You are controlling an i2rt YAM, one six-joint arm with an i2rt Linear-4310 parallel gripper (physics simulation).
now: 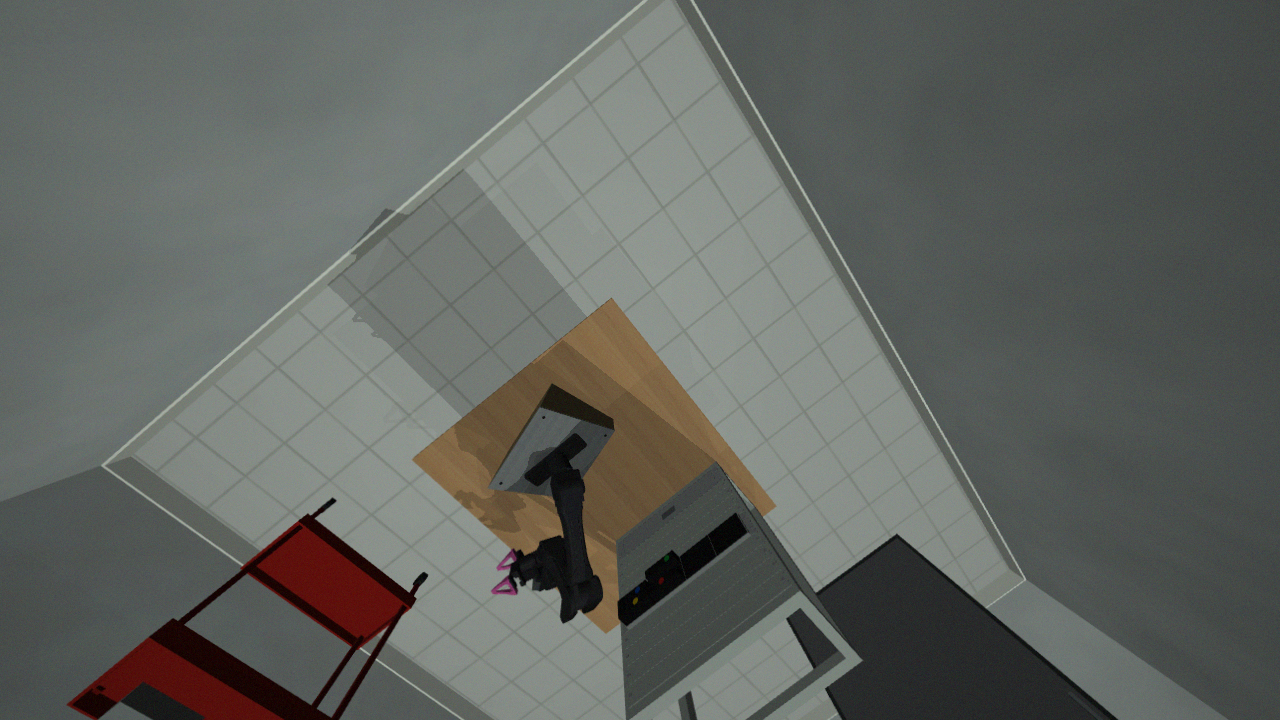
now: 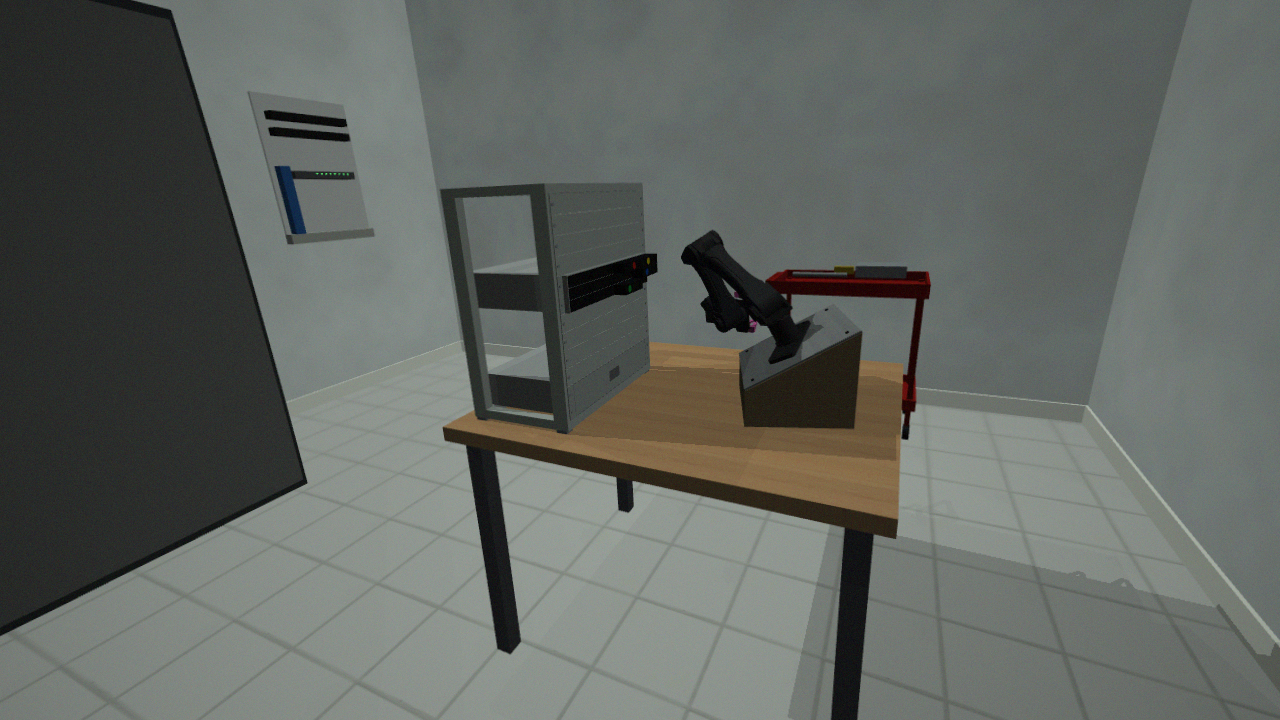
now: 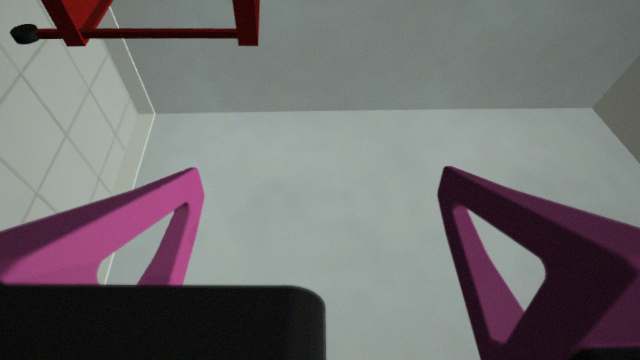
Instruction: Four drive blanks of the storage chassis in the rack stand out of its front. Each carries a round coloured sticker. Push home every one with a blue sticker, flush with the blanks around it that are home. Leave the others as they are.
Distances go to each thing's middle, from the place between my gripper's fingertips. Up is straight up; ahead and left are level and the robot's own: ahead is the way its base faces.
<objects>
My hand is 61 cm to the right of the grey rack (image 2: 597, 343), 31 cm short of it and 13 cm below it.
</objects>
